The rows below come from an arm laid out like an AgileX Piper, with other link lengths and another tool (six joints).
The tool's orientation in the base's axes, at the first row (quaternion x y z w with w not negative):
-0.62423 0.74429 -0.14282 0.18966
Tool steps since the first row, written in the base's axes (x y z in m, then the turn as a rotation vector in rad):
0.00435 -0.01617 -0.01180 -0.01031 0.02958 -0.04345
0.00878 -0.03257 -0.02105 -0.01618 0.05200 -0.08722
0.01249 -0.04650 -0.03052 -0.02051 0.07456 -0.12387
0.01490 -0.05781 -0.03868 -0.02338 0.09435 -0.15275
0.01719 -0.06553 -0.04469 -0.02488 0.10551 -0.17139
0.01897 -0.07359 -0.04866 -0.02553 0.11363 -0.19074
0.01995 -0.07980 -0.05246 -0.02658 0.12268 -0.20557
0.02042 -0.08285 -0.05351 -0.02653 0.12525 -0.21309
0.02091 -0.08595 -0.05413 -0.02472 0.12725 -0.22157
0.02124 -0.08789 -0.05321 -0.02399 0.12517 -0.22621
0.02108 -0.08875 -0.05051 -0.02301 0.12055 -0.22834
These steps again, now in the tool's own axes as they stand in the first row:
0.01648 -0.00141 0.01208 -0.02304 0.03387 0.03452
0.03291 -0.00408 0.02193 -0.03966 0.06271 0.07119
0.04704 -0.00558 0.03171 -0.05739 0.08702 0.10226
0.05866 -0.00605 0.03978 -0.07342 0.10607 0.12704
0.06653 -0.00675 0.04599 -0.08223 0.11777 0.14316
0.07461 -0.00797 0.05013 -0.08811 0.12849 0.16022
0.08096 -0.00824 0.05381 -0.09531 0.13771 0.17312
0.08400 -0.00872 0.05488 -0.09706 0.14150 0.17988
0.08704 -0.00943 0.05558 -0.09841 0.14409 0.18828
0.08881 -0.01048 0.05487 -0.09599 0.14516 0.19268
0.08939 -0.01171 0.05238 -0.09137 0.14443 0.19491

